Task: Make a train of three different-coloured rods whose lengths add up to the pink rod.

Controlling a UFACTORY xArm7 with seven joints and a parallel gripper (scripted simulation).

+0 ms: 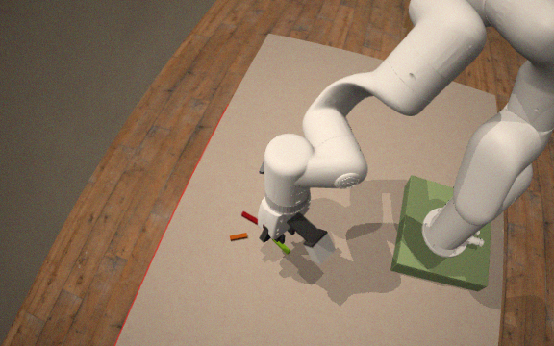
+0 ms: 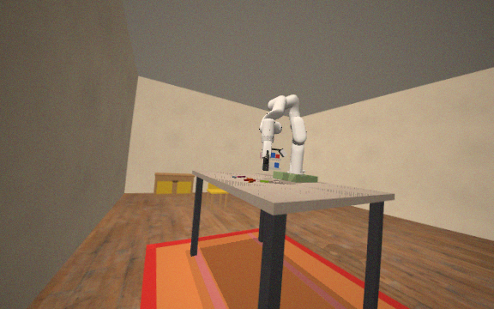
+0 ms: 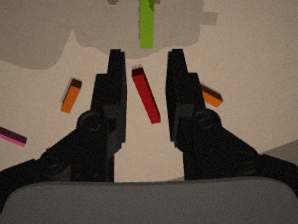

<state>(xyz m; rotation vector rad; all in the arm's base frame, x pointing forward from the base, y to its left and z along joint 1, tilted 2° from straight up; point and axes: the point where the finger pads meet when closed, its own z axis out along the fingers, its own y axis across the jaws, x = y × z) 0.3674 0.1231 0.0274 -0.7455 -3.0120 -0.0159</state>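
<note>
Now: the lime rod 80 mm below my hand. From my hand the other things lie so: blue rod 210 mm to the right, 110 mm ahead, 80 mm below; grey rod 180 mm to the right, 110 mm ahead, 80 mm below; red rod 80 mm below, 80 mm ahead, 40 mm to the right.
</note>
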